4 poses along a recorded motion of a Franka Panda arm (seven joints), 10 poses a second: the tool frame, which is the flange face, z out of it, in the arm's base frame.
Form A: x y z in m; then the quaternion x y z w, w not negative.
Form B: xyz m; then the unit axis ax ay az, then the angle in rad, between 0 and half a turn. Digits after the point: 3 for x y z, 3 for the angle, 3 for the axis.
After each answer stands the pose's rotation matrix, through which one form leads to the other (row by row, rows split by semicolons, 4 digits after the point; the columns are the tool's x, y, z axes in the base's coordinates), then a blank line. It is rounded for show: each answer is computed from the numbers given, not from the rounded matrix.
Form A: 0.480 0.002 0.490 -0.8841 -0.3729 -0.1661 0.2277
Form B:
0.480 0.002 0.490 -0.908 -0.383 -0.171 2.682
0.6668 0.7349 0.1239; 0.5836 -0.6182 0.5264; 0.4635 -0.2787 -0.8411

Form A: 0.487 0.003 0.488 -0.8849 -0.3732 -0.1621 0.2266
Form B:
0.487 0.003 0.488 -0.909 -0.383 -0.166 2.684
0.6689 0.7340 0.1178; 0.5871 -0.6187 0.5221; 0.4560 -0.2801 -0.8447

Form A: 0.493 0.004 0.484 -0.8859 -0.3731 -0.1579 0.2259
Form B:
0.493 0.004 0.484 -0.909 -0.383 -0.162 2.686
0.6717 0.7324 0.1112; 0.5897 -0.6195 0.5181; 0.4483 -0.2824 -0.8481

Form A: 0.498 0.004 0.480 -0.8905 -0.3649 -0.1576 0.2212
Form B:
0.498 0.004 0.480 -0.913 -0.374 -0.162 2.695
0.6840 0.7197 0.1193; 0.5802 -0.6358 0.5090; 0.4422 -0.2790 -0.8525

